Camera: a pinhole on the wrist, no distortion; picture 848 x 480 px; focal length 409.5 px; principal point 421.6 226.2 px. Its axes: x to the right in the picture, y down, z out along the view. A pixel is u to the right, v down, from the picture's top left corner.
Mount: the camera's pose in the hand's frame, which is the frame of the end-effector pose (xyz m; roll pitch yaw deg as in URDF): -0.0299 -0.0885 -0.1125 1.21 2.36 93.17
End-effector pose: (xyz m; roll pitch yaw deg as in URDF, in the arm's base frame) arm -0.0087 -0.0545 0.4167 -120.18 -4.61 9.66
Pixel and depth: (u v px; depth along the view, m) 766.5 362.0 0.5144
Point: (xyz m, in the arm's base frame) -0.2057 0.0698 -0.1014
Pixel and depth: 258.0 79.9 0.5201
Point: 0.0815 0.4563 0.4518
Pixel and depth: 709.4 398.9 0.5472
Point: -0.2730 0.1156 -0.0806
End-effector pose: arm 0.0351 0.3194 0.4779 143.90 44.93 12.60
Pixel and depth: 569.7 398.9 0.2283
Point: -0.1021 0.2212 0.5011
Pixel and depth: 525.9 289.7 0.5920
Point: -0.2025 -0.0881 0.3245
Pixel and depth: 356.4 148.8 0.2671
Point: -0.0801 0.2968 0.3208
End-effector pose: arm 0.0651 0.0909 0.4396 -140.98 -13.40 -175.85
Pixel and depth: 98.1 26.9 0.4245
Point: -0.0953 -0.4302 0.4852
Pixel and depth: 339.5 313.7 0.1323
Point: 0.1372 -0.0037 0.4788
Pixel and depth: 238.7 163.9 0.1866
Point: 0.0812 -0.0827 0.4825
